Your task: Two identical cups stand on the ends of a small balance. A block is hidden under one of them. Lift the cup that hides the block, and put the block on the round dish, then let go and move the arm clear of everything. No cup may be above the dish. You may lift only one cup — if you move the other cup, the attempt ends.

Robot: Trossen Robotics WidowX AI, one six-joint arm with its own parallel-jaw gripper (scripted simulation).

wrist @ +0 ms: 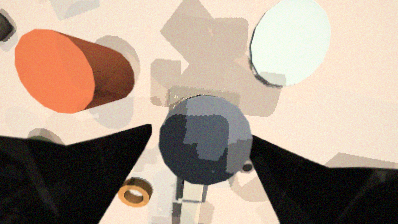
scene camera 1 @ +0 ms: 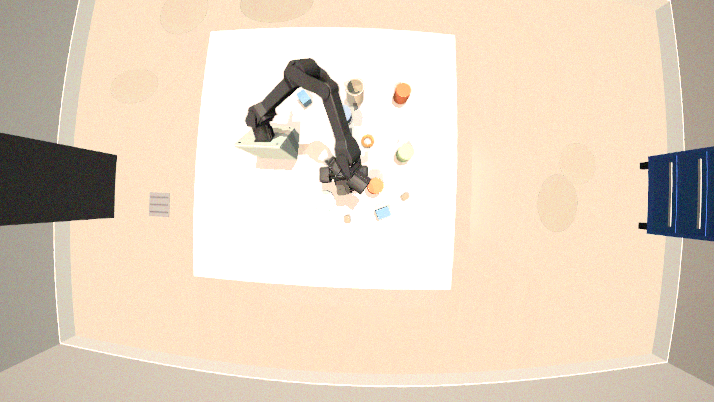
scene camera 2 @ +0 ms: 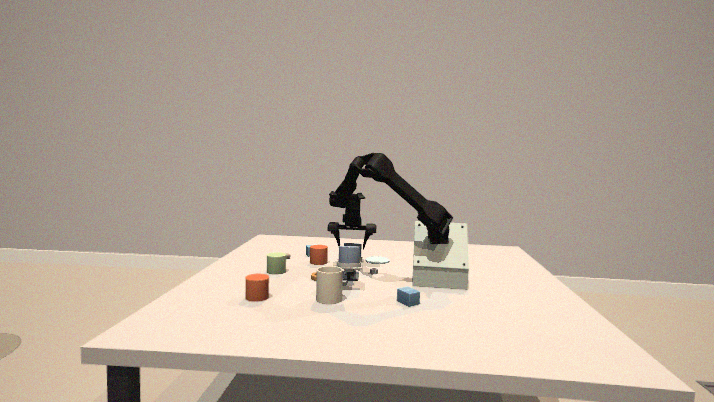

Labels:
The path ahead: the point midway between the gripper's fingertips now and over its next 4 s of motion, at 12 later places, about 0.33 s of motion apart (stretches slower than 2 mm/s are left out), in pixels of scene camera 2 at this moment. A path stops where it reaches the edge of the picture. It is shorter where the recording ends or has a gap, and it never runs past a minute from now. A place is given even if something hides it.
My gripper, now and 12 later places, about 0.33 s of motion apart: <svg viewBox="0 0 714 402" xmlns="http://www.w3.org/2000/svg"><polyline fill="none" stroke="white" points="351,249 351,252 352,254 352,254 352,252 352,250 352,247 352,244 352,241 352,237 352,234 353,231 353,227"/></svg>

